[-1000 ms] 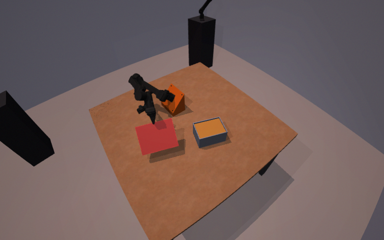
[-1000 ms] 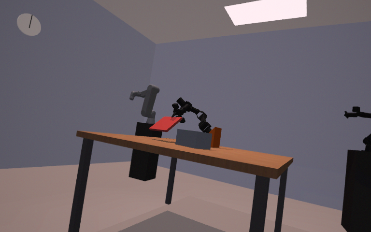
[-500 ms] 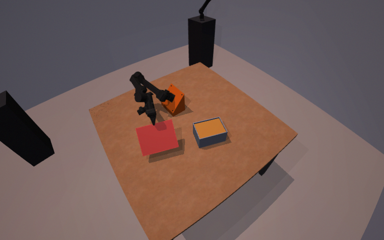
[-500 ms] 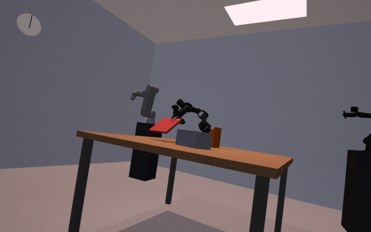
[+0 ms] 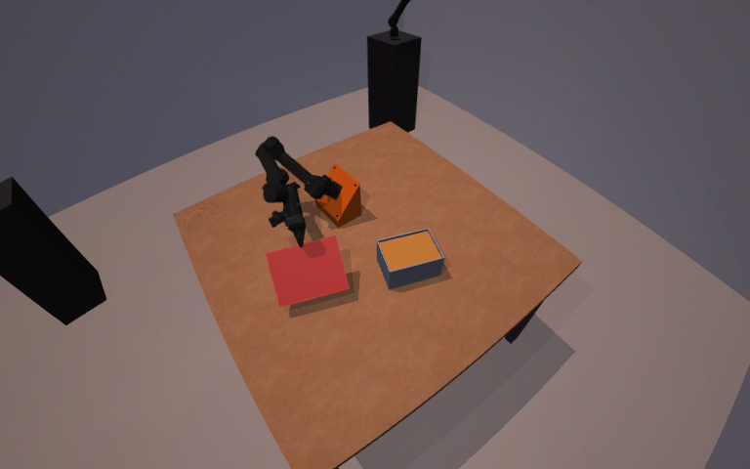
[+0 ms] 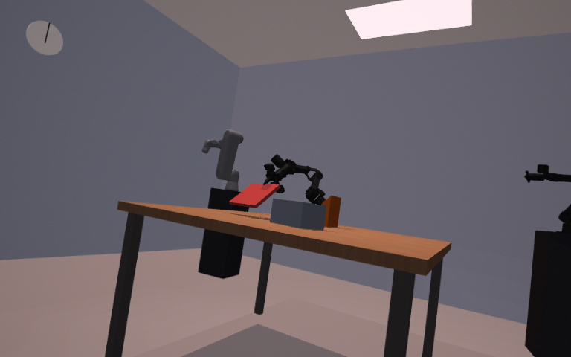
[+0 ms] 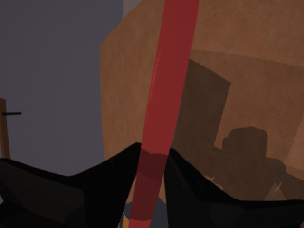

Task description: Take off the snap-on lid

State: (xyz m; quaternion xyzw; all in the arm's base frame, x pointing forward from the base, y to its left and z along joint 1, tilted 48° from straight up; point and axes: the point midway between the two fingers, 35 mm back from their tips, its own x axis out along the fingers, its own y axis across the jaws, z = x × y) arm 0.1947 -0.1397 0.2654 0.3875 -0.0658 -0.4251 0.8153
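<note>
My gripper tip is now 60 mm short of the red lid, 50 mm above it and 30 mm to the left of it. Round my gripper tip: grey-blue storage box (300 mm to the left, 220 mm ahead, 120 mm below).
</note>
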